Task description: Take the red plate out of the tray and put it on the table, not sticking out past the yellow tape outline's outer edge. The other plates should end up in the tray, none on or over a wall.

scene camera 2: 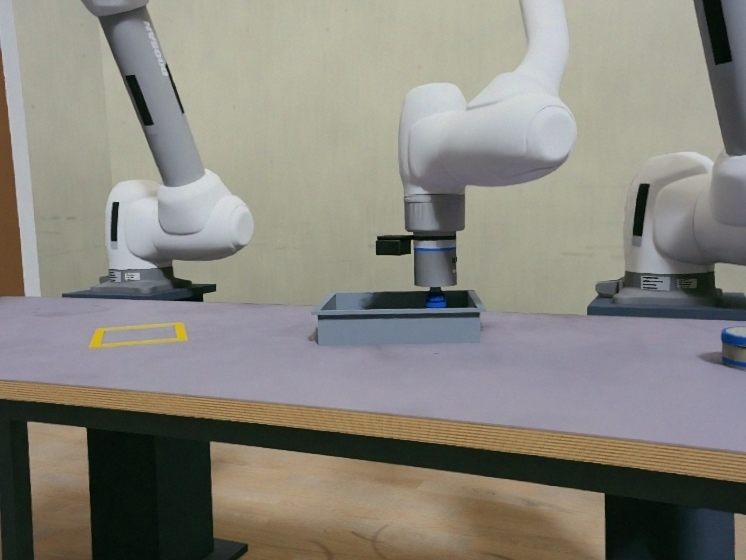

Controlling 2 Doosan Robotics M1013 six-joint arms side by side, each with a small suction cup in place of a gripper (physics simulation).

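Frame: origin at the left arm's base, x right, y up, z back, level; millimetres.
Seen in the pictures: left arm's base, link origin: point(668, 299); right arm's base, link origin: point(142, 288).
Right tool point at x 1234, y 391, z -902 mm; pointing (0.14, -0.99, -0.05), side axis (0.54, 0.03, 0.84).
Pixels of each thing's top centre, then the offset from my right tool point to it. "spot": a spot on its surface instead. Level surfaces: height alone.
- grey tray, top centre: point(399, 299) dx -872, dy -341, dz +427 mm
- table, surface height: dy -391 mm
- yellow tape outline, surface spot: point(181, 332) spot: dx -535, dy -389, dz +317 mm
The grey tray point(397, 330) stands on the table point(253, 367) near the middle of the picture. My left gripper point(435, 301), a small blue suction cup, points straight down into the right part of the tray. Its lower end is about at rim height, partly behind the front wall. The tray's inside is mostly hidden, so the red plate and the other plates do not show, and I cannot tell whether the cup holds one. The yellow tape outline point(181, 332) lies on the table at the left, and no plate shows on it. My right gripper is not in view.
A round, blue-edged object point(732, 355) stands on the table at the right picture edge, partly cut off. The right arm point(198, 223) stands behind the table at the left, its base behind the tape outline. The table's front edge point(361, 415) runs across the picture.
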